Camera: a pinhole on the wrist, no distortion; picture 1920 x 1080 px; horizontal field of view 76.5 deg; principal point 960.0 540.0 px. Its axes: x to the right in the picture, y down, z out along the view. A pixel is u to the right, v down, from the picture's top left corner.
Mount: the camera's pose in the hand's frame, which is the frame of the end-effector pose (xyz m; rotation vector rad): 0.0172 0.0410 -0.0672 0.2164 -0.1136 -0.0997
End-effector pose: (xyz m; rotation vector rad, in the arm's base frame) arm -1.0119 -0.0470 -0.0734 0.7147 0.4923 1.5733
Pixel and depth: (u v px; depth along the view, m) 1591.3 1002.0 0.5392
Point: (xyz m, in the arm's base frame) -0.7219 0.1321 0.4095
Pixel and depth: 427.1 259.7 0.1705
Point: -0.9350 -0.1313 -0.0443
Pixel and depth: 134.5 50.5 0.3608
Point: -0.7400 -0.3265 -0.0575
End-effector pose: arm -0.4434 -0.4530 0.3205 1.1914 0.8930 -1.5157
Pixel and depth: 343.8 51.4 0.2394
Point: -0.5560 -0.5186 0.4876
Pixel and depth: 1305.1 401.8 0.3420
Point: -0.5898 -0.6981 0.3202
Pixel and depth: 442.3 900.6 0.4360
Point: -0.4332 -0.7676 0.6158
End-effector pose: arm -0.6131 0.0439 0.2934 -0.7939 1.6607 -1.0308
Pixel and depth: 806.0 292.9 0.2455
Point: -0.4475 0.0215 0.3385
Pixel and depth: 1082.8 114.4 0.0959
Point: -0.5978 0.0230 0.2971
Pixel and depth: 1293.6 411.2 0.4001
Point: -0.3241 -0.1434 0.3020
